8 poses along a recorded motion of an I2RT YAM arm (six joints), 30 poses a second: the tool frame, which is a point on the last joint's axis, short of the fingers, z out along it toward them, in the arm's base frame.
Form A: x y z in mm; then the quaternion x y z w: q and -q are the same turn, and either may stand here.
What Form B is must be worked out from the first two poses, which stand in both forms.
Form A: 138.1 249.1 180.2 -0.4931 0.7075 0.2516 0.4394
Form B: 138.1 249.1 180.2 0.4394 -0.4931 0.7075 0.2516
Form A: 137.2 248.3 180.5 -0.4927 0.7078 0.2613 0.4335
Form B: 137.2 248.3 180.5 0.4335 -0.4927 0.7078 0.2613
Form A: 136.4 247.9 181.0 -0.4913 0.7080 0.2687 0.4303
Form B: 136.4 247.9 181.0 0.4303 -0.4913 0.7080 0.2687
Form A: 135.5 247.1 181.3 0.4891 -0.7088 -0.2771 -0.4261
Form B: 135.5 247.1 181.3 0.4261 -0.4891 0.7088 0.2771
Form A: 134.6 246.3 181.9 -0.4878 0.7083 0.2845 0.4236
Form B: 134.6 246.3 181.9 0.4236 -0.4878 0.7083 0.2845
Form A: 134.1 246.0 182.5 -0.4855 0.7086 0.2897 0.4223
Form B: 134.1 246.0 182.5 0.4223 -0.4855 0.7086 0.2897
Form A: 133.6 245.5 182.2 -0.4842 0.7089 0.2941 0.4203
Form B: 133.6 245.5 182.2 0.4203 -0.4842 0.7089 0.2941
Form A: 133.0 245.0 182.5 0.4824 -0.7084 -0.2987 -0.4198
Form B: 133.0 245.0 182.5 0.4198 -0.4824 0.7084 0.2987
